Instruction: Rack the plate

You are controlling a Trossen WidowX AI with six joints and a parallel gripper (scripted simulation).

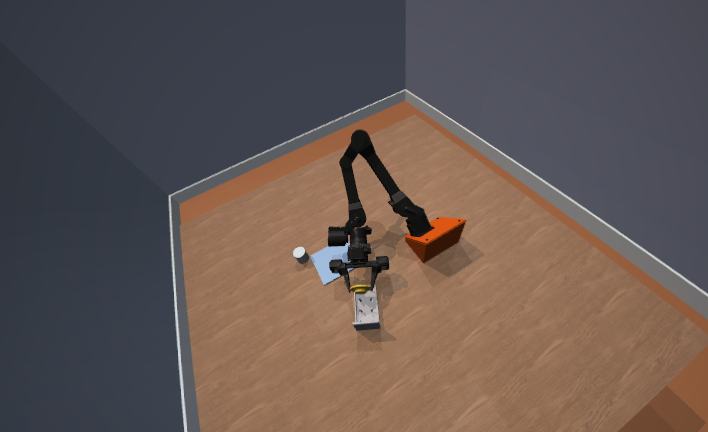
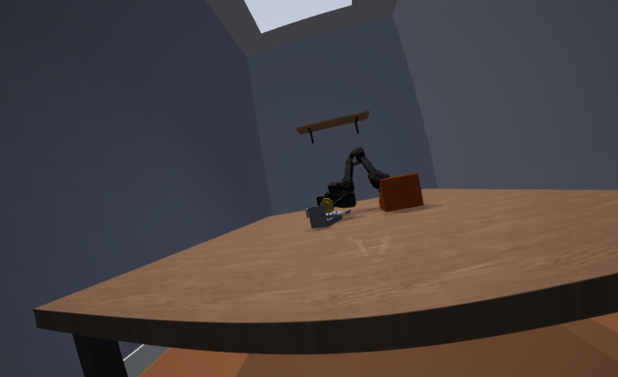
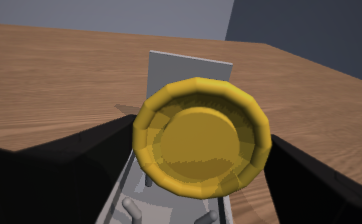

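The grey dish rack is 10 mm ahead of my gripper tip, 30 mm to the left of it and 40 mm below it. The rest, counted from my gripper tip: blue spoon (100 mm behind, 180 mm to the right, 60 mm below); yellow plate (10 mm to the right); light blue mat (10 mm ahead, 170 mm to the right, 60 mm below).
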